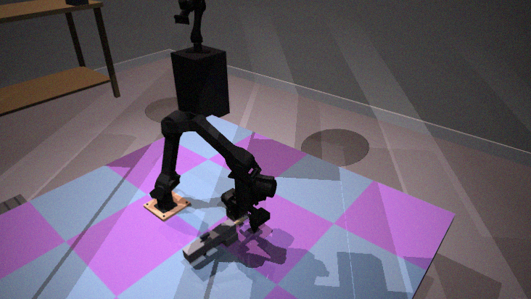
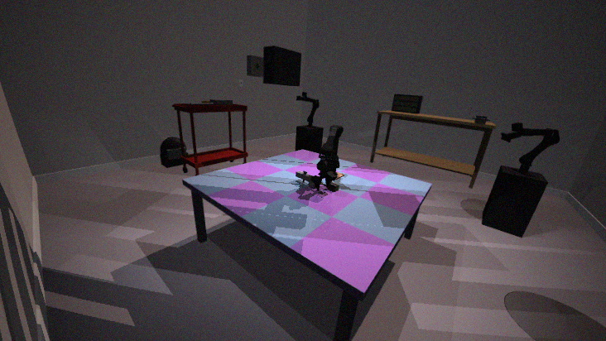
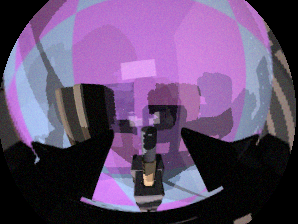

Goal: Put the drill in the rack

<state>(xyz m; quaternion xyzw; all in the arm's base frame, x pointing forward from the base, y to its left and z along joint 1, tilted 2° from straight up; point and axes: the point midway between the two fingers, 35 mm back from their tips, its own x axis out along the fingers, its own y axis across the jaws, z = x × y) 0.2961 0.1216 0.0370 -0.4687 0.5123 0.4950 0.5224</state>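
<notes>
The drill is 4 cm to the right of my gripper tip and 3 cm above it. From my gripper tip the other things lie so: dark key: 17 cm to the right, 4 cm above, 1 cm behind; then dark striped block: 7 cm behind, 3 cm to the left, 1 cm above; then grey block fixture: 14 cm to the right, 3 cm above, 1 cm behind.
</notes>
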